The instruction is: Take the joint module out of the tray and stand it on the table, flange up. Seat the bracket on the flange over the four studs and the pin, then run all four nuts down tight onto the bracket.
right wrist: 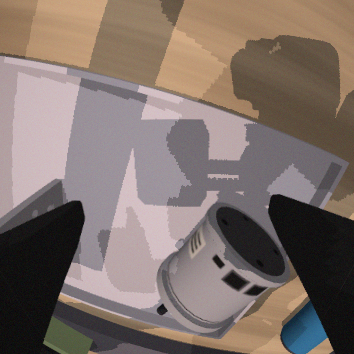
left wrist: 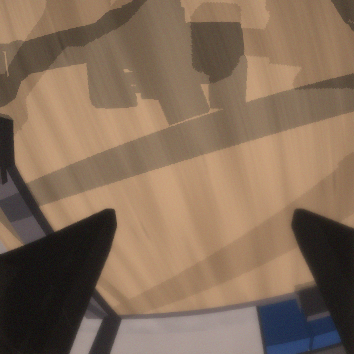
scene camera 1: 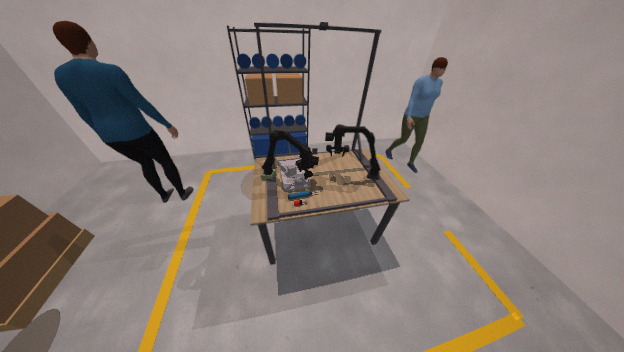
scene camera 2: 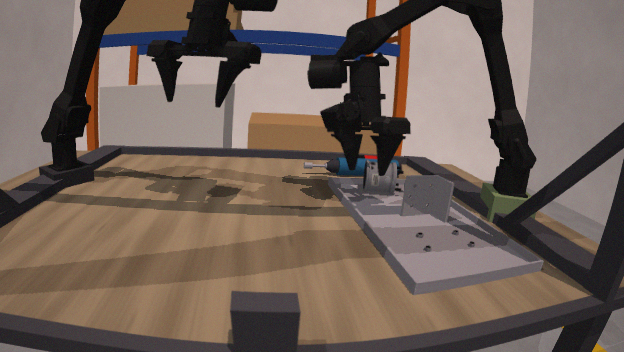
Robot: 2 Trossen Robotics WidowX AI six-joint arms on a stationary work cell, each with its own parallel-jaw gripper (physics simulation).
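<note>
The grey joint module lies on its side at the far end of the tray, dark end cap toward the upper right in the right wrist view, a dark stud at its other end. The grey bracket stands upright in the tray. Several nuts lie on the tray's near part. My right gripper is open and empty, low above the module; in scene camera 2 its fingertips overlap the module's top. My left gripper is open and empty, high above the table.
A blue power driver lies beyond the tray's far end, with a red item near it. A green block is at the right arm's base. A dark frame edges the table.
</note>
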